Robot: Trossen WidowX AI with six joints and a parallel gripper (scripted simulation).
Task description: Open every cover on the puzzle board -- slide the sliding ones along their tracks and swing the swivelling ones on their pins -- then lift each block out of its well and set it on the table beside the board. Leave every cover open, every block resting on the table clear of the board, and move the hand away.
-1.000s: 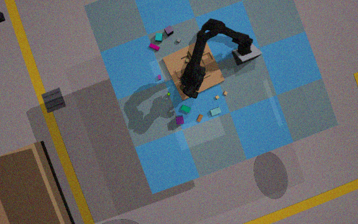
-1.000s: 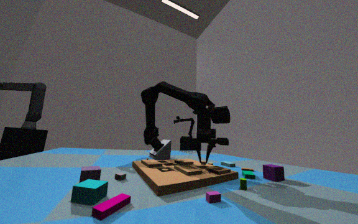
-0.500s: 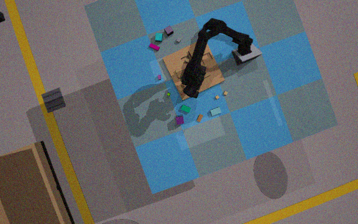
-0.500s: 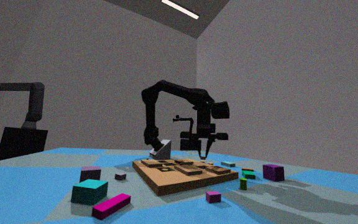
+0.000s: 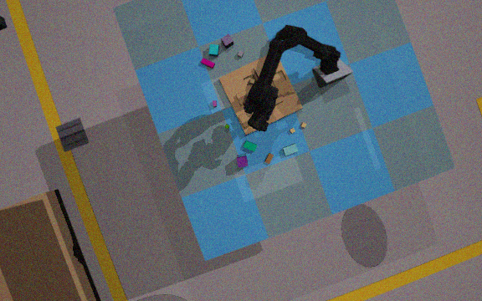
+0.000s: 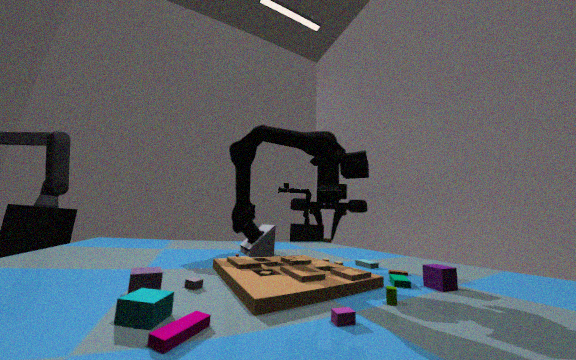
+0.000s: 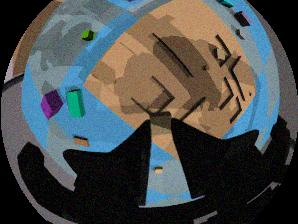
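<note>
The grey block lies 10 mm behind my gripper tip, 300 mm to the right of it and 80 mm below it. Also, from my gripper tip: lime block: 180 mm ahead, 80 mm below; green block: 110 mm ahead, 120 mm to the left, 80 mm below; pale teal block: 60 mm behind, 210 mm to the left, 80 mm below.
</note>
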